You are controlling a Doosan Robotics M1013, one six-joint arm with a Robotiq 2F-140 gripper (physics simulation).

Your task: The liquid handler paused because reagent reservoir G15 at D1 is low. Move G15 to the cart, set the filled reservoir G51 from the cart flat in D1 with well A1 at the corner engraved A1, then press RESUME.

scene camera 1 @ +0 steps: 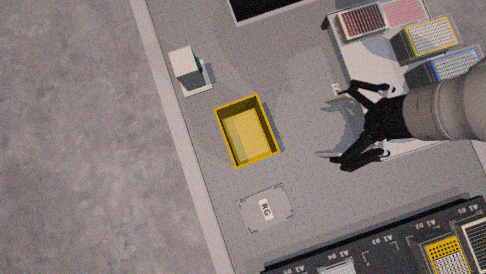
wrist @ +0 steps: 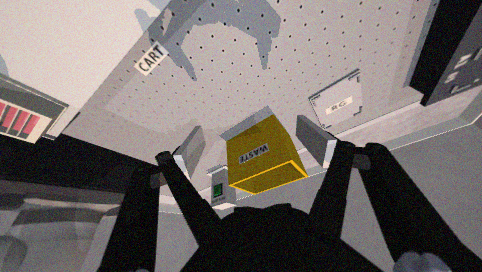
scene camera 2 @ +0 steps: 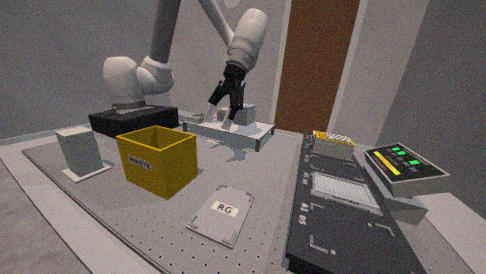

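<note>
A reservoir with dark red channels stands on the cart; its label is not readable. A white-framed reservoir with dark slots sits at D1 on the dark deck, cut off by the edge of scene camera 1. My gripper is open and empty, tilted above the bench-side edge of the cart, apart from both reservoirs. The control panel shows green buttons and a yellow bar; its lettering is not readable.
The cart also holds a pink plate, a yellow-rimmed tip box and a blue-rimmed one. A yellow waste bin, an RG pad and a green-button box stand nearby.
</note>
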